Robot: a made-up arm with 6 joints.
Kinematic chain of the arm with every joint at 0, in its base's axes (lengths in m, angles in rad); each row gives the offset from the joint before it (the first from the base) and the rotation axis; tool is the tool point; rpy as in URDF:
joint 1: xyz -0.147 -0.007 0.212 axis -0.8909 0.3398 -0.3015
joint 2: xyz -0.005 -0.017 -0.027 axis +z
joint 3: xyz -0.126 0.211 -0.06 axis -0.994 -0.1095 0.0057
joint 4: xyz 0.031 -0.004 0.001 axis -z
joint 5: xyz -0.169 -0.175 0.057 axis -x
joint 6: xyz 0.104 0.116 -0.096 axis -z
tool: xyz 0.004 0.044 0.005 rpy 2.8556 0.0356 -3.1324
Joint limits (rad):
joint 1: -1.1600..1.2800
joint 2: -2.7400..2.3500
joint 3: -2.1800..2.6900
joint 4: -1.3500..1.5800
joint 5: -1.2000..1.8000
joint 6: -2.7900..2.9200
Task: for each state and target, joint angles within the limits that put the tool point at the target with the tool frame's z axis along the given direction. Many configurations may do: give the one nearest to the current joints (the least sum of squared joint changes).
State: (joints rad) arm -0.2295 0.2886 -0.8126 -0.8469 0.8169 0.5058
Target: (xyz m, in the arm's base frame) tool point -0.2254 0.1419 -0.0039 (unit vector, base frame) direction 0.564 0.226 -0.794
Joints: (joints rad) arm -0.5150 0.1734 -0.3150 -0.2921 0.9247 0.7442
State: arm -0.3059 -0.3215 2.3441 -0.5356 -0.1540 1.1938
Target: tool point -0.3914 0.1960 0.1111 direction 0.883 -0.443 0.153
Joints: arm -0.4979 0.4126 2.5966 0.1856 -0.8200 1.3372
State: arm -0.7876 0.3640 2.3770 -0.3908 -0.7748 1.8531
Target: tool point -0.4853 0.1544 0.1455 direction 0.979 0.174 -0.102
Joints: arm -1.1438 0.6140 2.2779 -0.0319 -1.1921 1.8012
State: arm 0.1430 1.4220 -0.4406 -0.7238 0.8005 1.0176
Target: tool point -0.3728 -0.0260 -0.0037 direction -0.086 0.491 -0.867
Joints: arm 0.6650 1.4397 -0.6925 -1.1190 1.1577 1.3396
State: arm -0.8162 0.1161 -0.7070 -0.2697 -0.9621 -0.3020
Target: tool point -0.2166 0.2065 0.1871 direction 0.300 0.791 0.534
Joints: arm -0.2419 -0.5376 -1.1651 -0.0728 -0.4510 -0.2061
